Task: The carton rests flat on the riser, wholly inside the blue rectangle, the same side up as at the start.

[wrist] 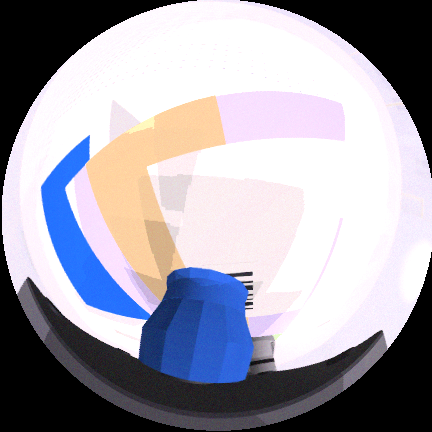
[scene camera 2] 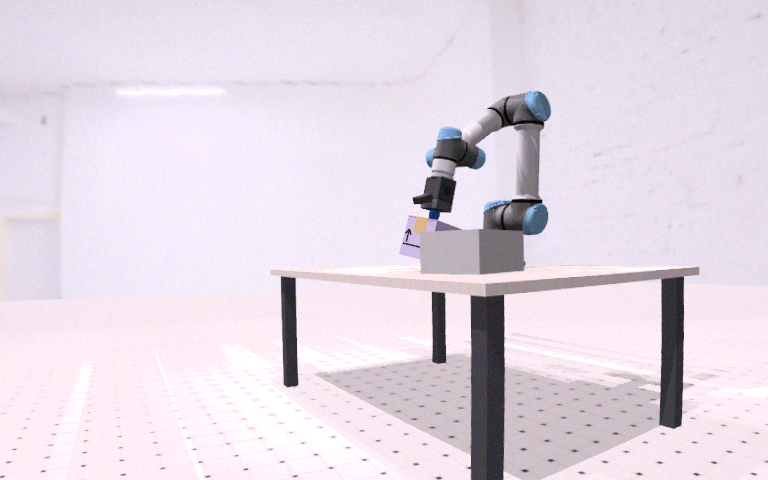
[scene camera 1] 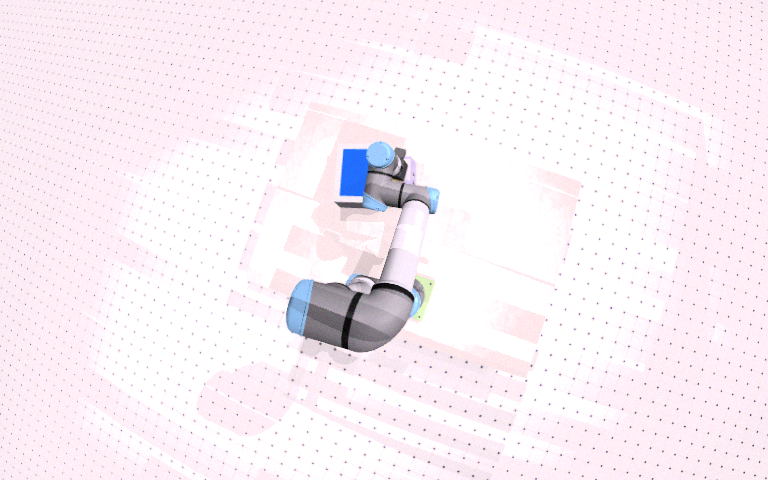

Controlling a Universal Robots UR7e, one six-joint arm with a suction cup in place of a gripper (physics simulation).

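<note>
A lilac carton with orange tape and an up arrow hangs from my gripper, whose blue suction cup is on its top near a barcode. In scene camera 2 the carton is tilted, its arrow pointing mostly up, and its lower right part is hidden behind the grey riser. The blue rectangle covers much of the riser's top; the arm hides its right part in scene camera 1. The carton shows to the right of the riser there; any overlap is hidden.
The riser stands on the pale table, near one table edge in scene camera 2. The arm's base is on a green plate. The forearm reaches across above the table.
</note>
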